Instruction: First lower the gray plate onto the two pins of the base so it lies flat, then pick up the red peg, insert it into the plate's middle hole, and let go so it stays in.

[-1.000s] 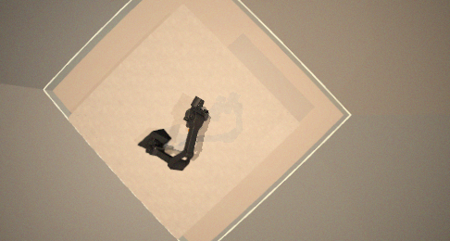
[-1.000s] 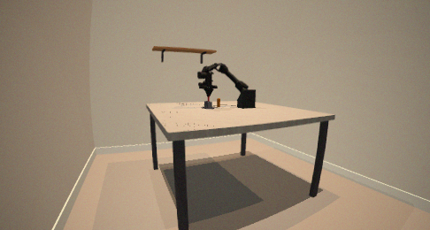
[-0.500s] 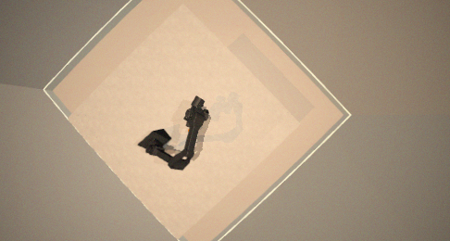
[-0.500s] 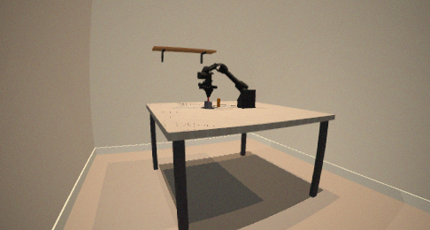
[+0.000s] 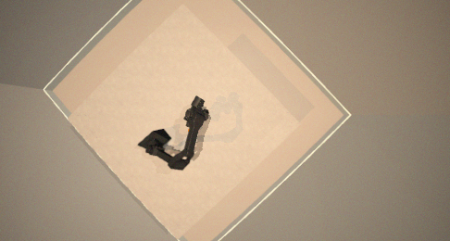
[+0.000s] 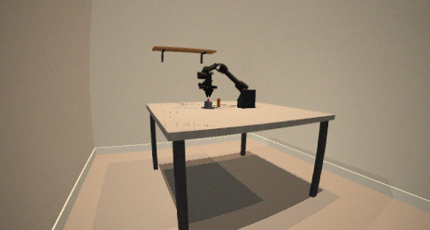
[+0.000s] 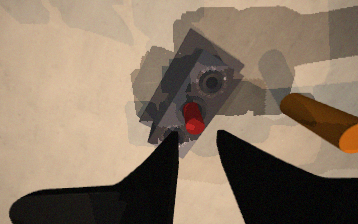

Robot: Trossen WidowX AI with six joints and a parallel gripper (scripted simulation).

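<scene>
Right now the red peg is 30 mm below my gripper tip. Also, from my gripper tip: base: 90 mm below; then gray plate: 50 mm below; then small orange part: 120 mm behind, 60 mm below, 40 mm to the right.
</scene>
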